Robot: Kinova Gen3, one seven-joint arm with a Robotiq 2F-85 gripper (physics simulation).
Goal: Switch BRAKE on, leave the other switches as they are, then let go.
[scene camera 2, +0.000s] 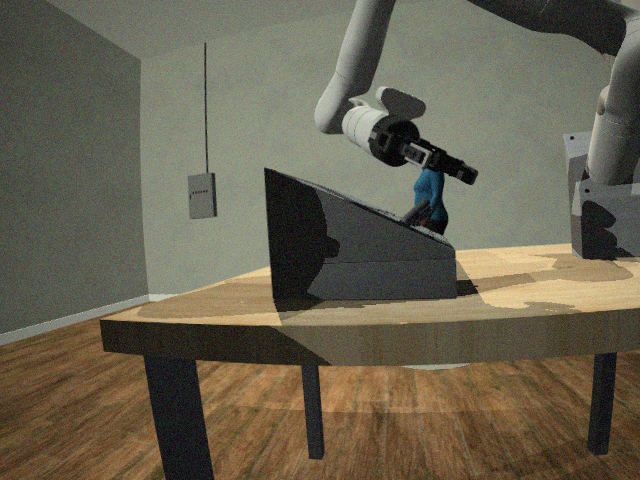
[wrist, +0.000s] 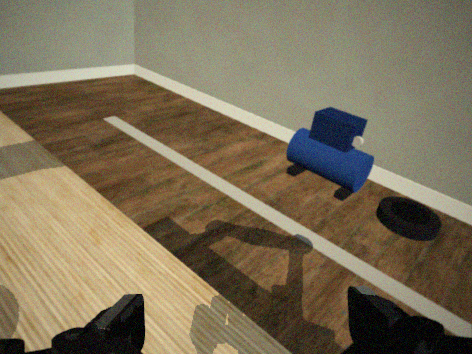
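Pixels of known places: gripper, fingertip midpoint: (scene camera 2: 453, 170) (wrist: 245, 313); arm's base, origin of the base link: (scene camera 2: 607, 169).
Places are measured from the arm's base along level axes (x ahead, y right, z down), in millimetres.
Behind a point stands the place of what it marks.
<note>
A dark wedge-shaped console (scene camera 2: 385, 279) @[x 464, y -380, z 163 mm] stands on the table, seen from its side in the scene view. Its sloped face shows edge-on, so the BRAKE switch, the other switches, their labels and their positions cannot be made out. A grey bar-like part (scene camera 2: 416, 212) @[x 423, y -315, z 80 mm] sticks up from the lower part of the slope. My gripper (scene camera 2: 470, 175) @[x 371, y -366, z 32 mm] (wrist: 245, 313) @[x 371, y -366, z 32 mm] is open and empty. It hangs in the air above the low end of the console, apart from it, tilted downward to the right. The console does not show in the wrist view, where the two fingers stand wide apart.
The wooden table (scene camera 2: 361, 343) @[x 474, y -492, z 209 mm] (wrist: 65, 225) @[x 76, y -379, z 190 mm] carries the console and the arm's grey base mount (scene camera 2: 578, 222) @[x 74, y -3, z 112 mm]. A person in blue (scene camera 2: 434, 188) shows behind the console. A grey box (scene camera 2: 201, 196) is on the wall. A blue tank (wrist: 330, 160) and a black disc (wrist: 409, 218) are on the floor.
</note>
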